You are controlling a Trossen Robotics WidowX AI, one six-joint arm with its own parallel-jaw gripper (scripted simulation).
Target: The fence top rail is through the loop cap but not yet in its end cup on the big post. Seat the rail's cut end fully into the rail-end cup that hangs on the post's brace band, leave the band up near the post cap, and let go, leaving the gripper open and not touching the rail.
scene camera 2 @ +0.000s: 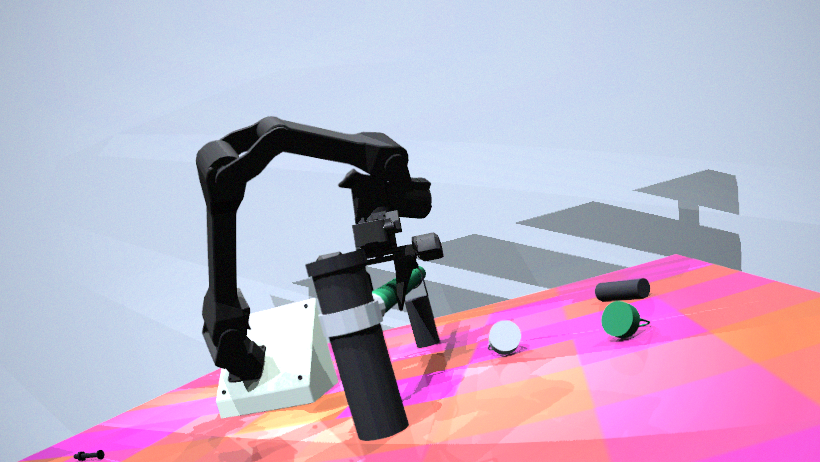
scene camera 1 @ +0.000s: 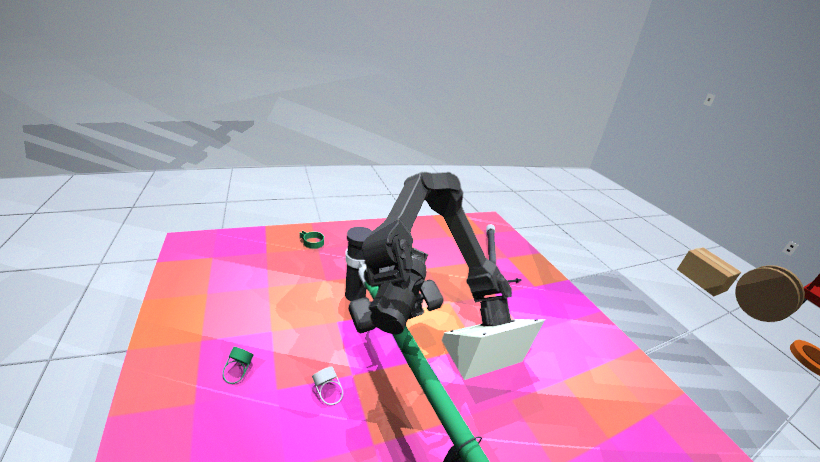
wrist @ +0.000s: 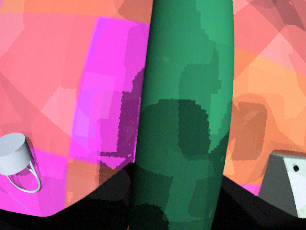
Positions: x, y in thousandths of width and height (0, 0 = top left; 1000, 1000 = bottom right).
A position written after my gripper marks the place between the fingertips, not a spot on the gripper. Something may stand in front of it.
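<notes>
My gripper (scene camera 2: 474, 676) is here, and with it I can see a brace band (scene camera 2: 448, 683) and a post (scene camera 2: 442, 776). Scene camera 1 shows me my gripper again (scene camera 1: 476, 700), and there I find the post (scene camera 1: 434, 512) as well. In the wrist view there is a green top rail (wrist: 606, 507), along with my own gripper (wrist: 557, 754).
</notes>
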